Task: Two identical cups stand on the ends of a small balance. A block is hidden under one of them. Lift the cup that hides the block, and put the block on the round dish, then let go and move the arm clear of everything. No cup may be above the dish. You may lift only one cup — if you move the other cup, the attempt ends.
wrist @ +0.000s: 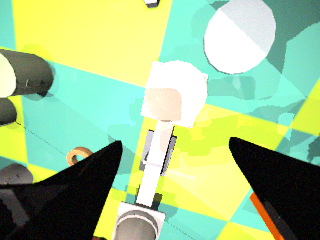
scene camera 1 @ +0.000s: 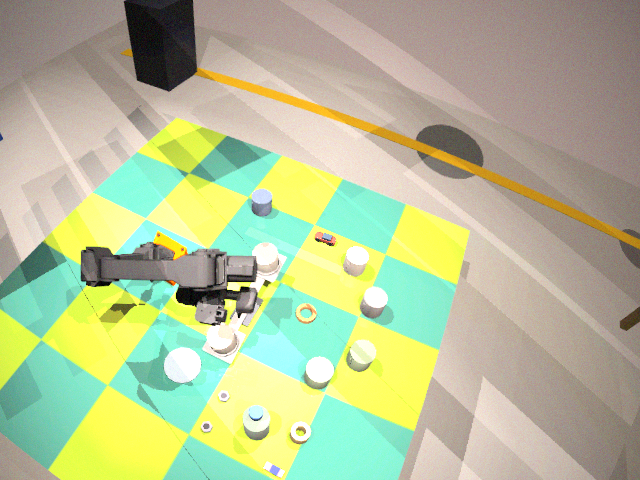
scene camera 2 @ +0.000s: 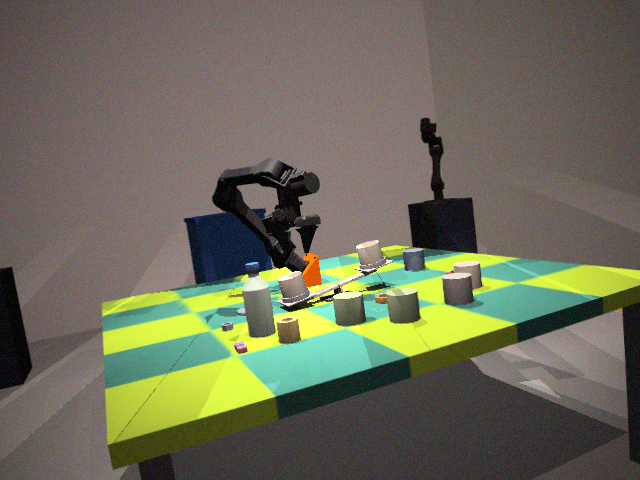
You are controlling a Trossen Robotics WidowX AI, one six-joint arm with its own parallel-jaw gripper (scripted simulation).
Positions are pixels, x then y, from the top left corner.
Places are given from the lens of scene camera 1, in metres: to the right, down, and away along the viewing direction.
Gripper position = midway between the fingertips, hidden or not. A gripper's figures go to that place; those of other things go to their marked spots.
gripper [scene camera 1: 221,314]: -0.24, 0.18, 0.99
cup [scene camera 1: 222,339]: -0.25, 0.25, 1.00
bottle [scene camera 1: 256,420]: -0.14, 0.39, 0.83
round dish [scene camera 1: 182,365]: -0.37, 0.33, 1.03
The marked spots on the bottle and the round dish are 0.31 m apart.
